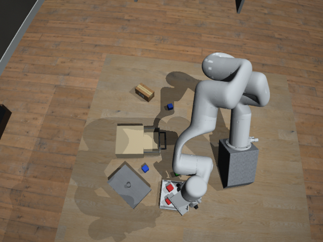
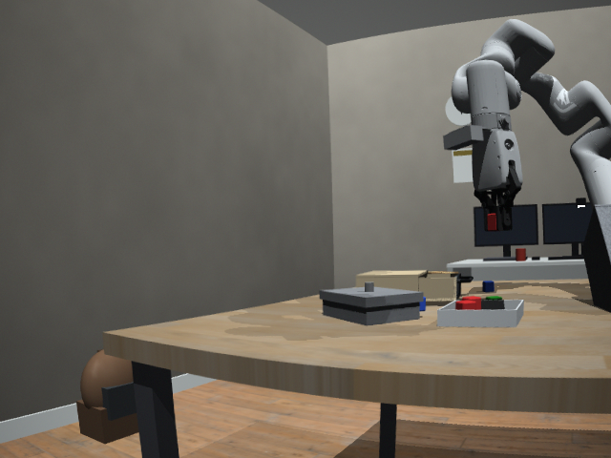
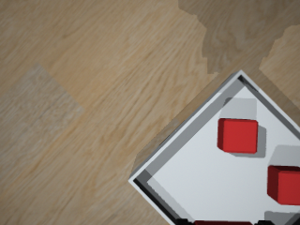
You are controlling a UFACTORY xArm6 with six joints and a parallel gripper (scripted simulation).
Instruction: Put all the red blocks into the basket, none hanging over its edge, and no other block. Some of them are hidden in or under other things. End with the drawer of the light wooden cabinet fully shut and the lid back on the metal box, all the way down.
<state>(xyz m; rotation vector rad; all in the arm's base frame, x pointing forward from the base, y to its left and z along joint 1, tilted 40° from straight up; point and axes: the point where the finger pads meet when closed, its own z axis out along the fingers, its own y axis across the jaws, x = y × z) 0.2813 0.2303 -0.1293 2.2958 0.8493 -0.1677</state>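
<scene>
Now: hand 170 mm above the white basket, 30 mm to the left of it and 30 mm short of it. Round my hand: grey lid: 260 mm ahead, 140 mm below, 80 mm to the right; grey metal box: 260 mm ahead, 160 mm below, 80 mm to the right; green block: 170 mm below, 150 mm to the right, 10 mm ahead.
</scene>
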